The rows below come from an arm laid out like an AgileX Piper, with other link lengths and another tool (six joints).
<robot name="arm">
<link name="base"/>
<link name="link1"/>
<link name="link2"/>
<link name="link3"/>
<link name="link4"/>
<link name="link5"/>
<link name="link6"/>
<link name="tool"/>
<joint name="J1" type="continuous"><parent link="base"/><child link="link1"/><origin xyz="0 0 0.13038" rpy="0 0 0"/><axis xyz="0 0 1"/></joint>
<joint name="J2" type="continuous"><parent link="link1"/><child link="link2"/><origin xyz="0 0 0" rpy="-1.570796 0 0"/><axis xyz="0 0 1"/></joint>
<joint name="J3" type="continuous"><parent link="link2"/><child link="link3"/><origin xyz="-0.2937 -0.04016 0" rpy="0 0 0"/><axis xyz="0 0 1"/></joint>
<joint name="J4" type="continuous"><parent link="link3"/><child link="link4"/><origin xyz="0.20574 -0.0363 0" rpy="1.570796 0 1.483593"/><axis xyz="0 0 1"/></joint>
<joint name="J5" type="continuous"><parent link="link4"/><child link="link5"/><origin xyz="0 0 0" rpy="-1.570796 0 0"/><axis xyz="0 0 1"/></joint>
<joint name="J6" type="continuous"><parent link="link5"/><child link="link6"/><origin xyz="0 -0.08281 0" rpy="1.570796 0 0"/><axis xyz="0 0 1"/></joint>
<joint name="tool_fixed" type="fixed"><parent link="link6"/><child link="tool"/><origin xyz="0.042 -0.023 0.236" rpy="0.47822 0 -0.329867"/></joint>
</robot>
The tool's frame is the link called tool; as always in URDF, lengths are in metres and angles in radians. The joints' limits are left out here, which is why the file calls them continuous.
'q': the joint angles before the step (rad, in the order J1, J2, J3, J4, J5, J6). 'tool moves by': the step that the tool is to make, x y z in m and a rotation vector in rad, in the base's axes. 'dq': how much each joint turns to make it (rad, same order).
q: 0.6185, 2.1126, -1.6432, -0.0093, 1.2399, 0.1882
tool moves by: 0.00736, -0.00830, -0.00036, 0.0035, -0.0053, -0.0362
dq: -0.0341, 0.0000, -0.0001, 0.0000, -0.0062, 0.0021
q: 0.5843, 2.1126, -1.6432, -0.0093, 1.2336, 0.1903
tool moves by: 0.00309, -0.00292, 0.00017, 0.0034, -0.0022, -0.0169
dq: -0.0147, 0.0000, -0.0020, 0.0018, -0.0016, 0.0016
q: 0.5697, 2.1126, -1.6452, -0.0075, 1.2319, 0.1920
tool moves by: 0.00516, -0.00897, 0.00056, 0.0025, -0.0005, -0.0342
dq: -0.0335, -0.0018, 0.0000, 0.0020, 0.0001, -0.0001
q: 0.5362, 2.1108, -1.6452, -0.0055, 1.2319, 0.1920
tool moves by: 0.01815, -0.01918, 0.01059, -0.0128, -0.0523, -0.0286
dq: -0.0402, -0.0308, 0.0001, -0.0395, -0.0084, 0.0026
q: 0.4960, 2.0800, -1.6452, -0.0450, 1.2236, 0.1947
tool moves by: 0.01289, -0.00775, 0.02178, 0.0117, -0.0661, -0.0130
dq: -0.0181, -0.0625, 0.0001, -0.0217, -0.0014, 0.0017
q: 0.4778, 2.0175, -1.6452, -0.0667, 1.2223, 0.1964
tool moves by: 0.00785, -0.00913, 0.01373, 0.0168, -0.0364, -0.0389
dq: -0.0331, -0.0396, -0.0001, -0.0017, 0.0000, 0.0063
